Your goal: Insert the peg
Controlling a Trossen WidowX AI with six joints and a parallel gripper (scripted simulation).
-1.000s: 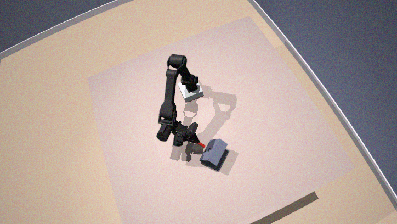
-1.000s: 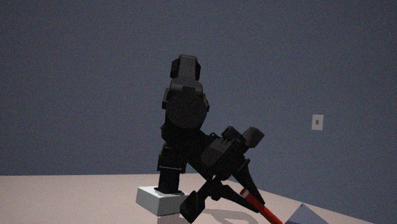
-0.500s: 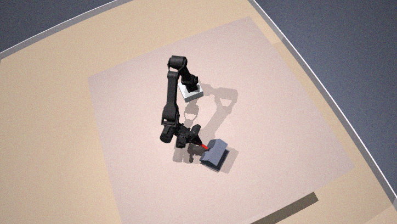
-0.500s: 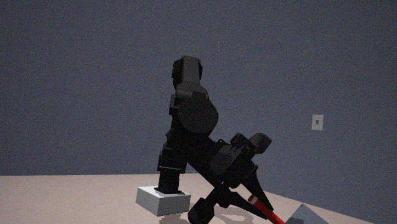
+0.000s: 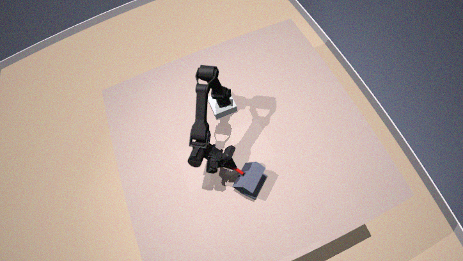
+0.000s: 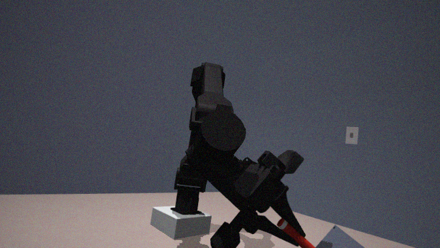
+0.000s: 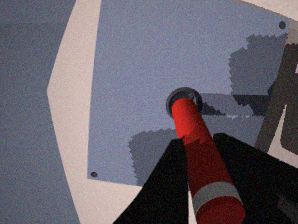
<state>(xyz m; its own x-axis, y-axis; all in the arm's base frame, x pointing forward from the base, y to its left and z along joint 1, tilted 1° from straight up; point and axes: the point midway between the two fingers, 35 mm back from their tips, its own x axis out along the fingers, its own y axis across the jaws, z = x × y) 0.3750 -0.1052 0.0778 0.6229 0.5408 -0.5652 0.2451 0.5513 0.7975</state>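
Now: gripper tip 50 mm short of the sloped panel, 40 mm to the right of it and 40 mm above it. Round my gripper tip: red round peg 10 mm behind, 10 mm to the right, 10 mm above.
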